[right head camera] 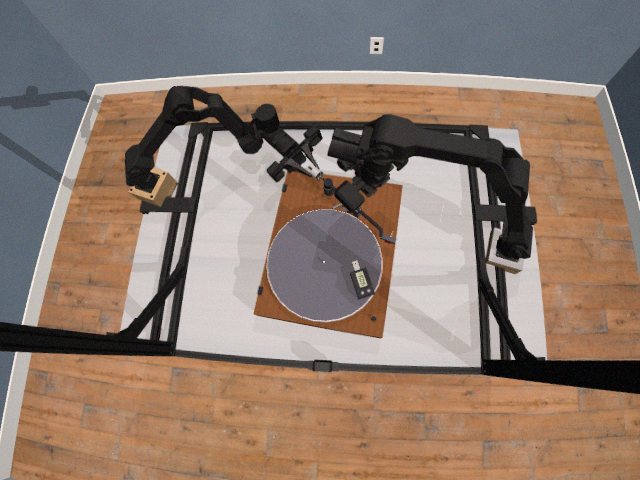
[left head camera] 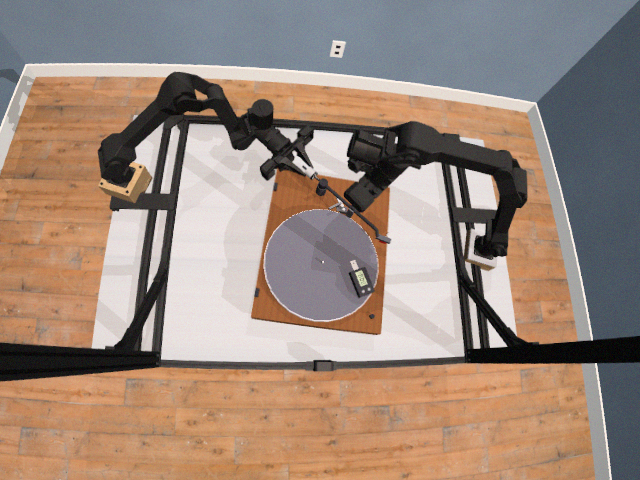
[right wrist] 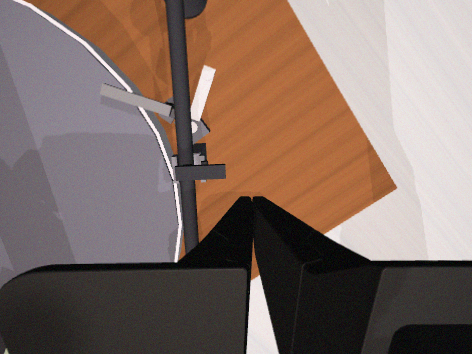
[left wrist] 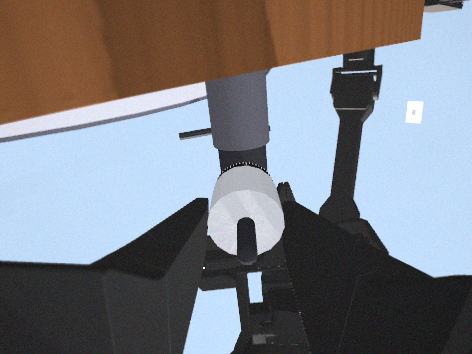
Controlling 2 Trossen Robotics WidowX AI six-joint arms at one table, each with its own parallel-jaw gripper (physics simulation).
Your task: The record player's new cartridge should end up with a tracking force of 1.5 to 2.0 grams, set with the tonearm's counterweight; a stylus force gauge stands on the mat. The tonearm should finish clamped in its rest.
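Observation:
The record player has a grey mat. The gauge stands on the mat's right part; its digits are too small to read. The tonearm runs along the platter's upper right edge. A short dark bar crosses its tube at the rest. My left gripper is shut on the pale counterweight at the tonearm's rear. My right gripper is shut and empty, beside the tube; its tips are hidden in the head views.
A pale lever and a grey bar stand by the tube near the rest. A dark pivot post is close to the left fingers. The right arm reaches over the player's back. A black frame surrounds the table.

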